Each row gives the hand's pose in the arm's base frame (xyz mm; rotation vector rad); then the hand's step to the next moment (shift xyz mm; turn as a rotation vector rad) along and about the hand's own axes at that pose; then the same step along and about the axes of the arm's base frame.
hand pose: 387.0 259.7 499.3 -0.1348 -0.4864 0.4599
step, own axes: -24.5 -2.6 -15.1 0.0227 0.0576 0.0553
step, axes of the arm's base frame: -11.0 -13.8 -22.9 -0.0314 0.0625 0.0447
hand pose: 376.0 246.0 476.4 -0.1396 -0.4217 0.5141
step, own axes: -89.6 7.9 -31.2 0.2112 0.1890 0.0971
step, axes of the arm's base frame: -60.8 -39.1 -61.9 0.0406 0.2720 0.1188
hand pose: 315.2 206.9 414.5 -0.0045 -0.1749 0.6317
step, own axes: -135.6 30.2 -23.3 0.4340 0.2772 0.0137
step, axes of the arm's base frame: -121.4 -54.2 -46.6 0.1791 0.4783 0.0676
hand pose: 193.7 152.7 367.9 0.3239 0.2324 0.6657
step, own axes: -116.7 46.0 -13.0 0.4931 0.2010 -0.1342
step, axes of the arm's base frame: -119.2 -37.4 17.3 0.2211 0.4919 -0.1034
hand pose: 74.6 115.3 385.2 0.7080 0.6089 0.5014
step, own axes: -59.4 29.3 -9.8 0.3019 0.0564 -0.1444
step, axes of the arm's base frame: -55.4 -12.5 35.4 0.1086 0.2850 -0.1490
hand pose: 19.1 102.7 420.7 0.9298 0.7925 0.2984
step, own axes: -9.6 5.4 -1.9 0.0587 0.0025 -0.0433
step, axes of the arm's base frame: -7.4 -1.0 8.3 0.0093 0.0596 -0.0411
